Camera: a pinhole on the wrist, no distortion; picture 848 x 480 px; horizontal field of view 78.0 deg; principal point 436.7 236.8 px. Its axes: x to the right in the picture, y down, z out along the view. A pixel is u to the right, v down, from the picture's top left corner.
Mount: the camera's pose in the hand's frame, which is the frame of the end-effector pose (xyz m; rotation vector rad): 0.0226 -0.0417 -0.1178 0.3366 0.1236 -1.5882
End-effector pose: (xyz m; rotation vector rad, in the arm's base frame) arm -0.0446 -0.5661 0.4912 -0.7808 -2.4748 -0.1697
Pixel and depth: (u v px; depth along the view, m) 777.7 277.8 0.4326
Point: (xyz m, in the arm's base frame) -0.3839 -0.8711 0.3218
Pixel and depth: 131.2 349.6 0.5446
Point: -0.2636 -0.3122 0.0934
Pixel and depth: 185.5 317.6 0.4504
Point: -0.2208 -0.4198 0.1834
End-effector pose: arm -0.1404 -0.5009 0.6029 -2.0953 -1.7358 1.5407
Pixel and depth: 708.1 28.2 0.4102
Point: -0.5071 -0.6157 0.8319
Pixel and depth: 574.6 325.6 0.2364
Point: -0.3317 -0.4639 0.6308
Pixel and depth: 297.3 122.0 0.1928
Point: -0.2190 -0.5575 0.6192
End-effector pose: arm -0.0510 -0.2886 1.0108 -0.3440 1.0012 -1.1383
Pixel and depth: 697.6 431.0 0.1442
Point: -0.1347 -0.4032 1.0927
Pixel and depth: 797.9 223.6 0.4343
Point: -0.1559 -0.4853 1.4574
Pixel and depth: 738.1 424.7 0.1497
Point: -0.1429 -0.4093 1.1041
